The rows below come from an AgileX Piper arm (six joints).
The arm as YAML. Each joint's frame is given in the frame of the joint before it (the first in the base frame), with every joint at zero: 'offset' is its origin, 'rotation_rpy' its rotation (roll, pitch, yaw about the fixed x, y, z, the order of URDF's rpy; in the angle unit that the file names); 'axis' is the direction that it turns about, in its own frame. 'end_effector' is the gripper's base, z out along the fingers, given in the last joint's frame.
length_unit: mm
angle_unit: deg
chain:
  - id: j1
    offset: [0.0, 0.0, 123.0]
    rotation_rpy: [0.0, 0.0, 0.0]
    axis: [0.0, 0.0, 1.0]
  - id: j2
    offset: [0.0, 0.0, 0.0]
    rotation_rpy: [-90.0, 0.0, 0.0]
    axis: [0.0, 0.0, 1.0]
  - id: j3
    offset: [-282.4, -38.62, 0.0]
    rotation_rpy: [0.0, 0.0, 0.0]
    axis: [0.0, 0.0, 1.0]
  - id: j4
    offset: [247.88, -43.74, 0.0]
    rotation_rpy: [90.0, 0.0, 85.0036]
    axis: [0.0, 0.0, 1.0]
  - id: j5
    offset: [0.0, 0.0, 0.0]
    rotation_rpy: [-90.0, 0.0, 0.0]
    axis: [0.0, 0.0, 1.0]
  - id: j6
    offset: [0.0, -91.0, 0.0]
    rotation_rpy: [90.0, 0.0, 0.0]
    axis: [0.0, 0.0, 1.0]
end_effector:
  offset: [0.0, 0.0, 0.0]
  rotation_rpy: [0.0, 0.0, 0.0]
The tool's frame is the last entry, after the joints.
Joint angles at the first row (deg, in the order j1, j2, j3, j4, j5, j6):
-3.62, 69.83, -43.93, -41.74, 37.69, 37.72
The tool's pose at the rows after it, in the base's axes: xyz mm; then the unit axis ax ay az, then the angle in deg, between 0 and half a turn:
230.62, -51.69, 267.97, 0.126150, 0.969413, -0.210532, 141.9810
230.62, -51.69, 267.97, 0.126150, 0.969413, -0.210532, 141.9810
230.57, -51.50, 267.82, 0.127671, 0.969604, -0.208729, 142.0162
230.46, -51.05, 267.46, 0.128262, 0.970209, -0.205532, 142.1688
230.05, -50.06, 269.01, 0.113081, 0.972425, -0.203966, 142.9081
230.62, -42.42, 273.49, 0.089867, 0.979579, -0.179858, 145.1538
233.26, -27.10, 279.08, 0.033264, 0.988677, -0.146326, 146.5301
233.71, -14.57, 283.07, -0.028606, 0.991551, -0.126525, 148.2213
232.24, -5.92, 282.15, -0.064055, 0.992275, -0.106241, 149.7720
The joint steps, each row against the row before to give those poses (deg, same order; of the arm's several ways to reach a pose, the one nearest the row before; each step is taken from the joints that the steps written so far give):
0.00, 0.00, 0.00, 0.00, 0.00, 0.07
0.00, 0.00, 0.00, 0.00, 0.00, 0.00
0.00, 0.00, 0.00, 0.26, 0.00, 0.00
0.00, 0.00, 0.00, 0.60, 0.00, -0.34
0.00, -0.18, -0.42, 1.81, 0.48, -3.31
0.93, -0.06, -1.83, 6.83, 2.39, -7.34
2.29, 0.00, -2.01, 7.61, 1.64, -9.60
2.00, 0.00, -1.46, 5.23, 2.03, -8.67
1.18, 0.00, -0.26, 4.04, 1.28, -5.25

